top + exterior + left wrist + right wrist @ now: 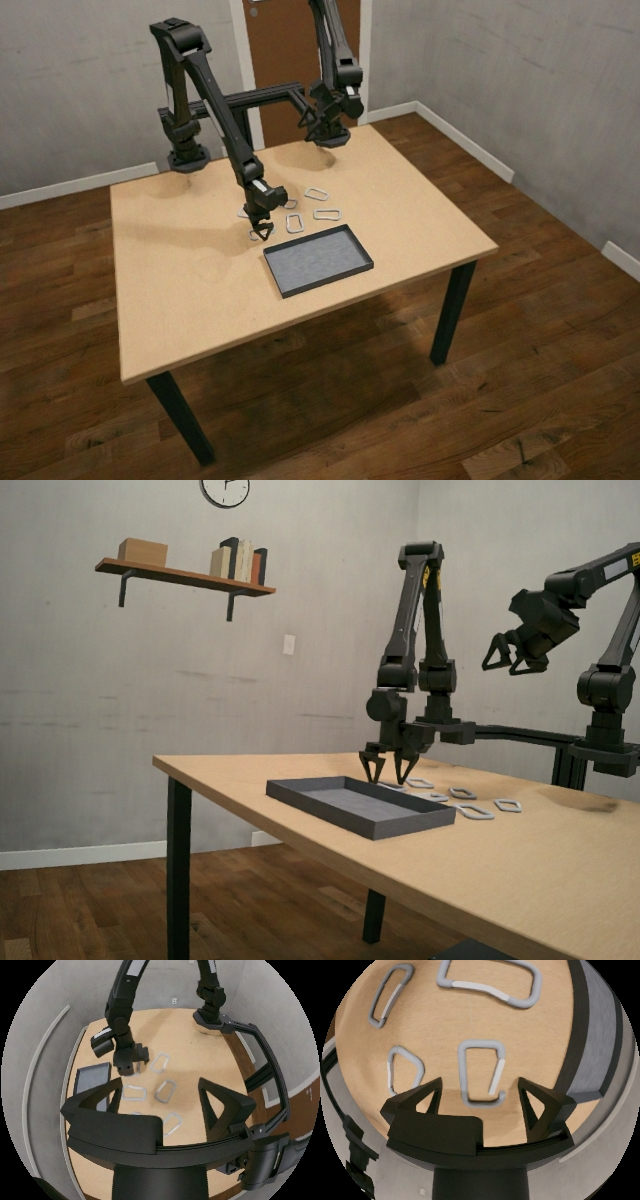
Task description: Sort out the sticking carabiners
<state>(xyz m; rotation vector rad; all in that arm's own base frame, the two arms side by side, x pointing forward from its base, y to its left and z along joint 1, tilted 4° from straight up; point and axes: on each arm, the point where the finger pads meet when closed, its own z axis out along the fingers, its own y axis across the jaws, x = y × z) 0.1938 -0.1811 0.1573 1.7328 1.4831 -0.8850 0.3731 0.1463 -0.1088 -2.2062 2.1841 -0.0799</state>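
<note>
Right now my right hand is 19 cm short of the grey tray and 15 cm to the right of it.
</note>
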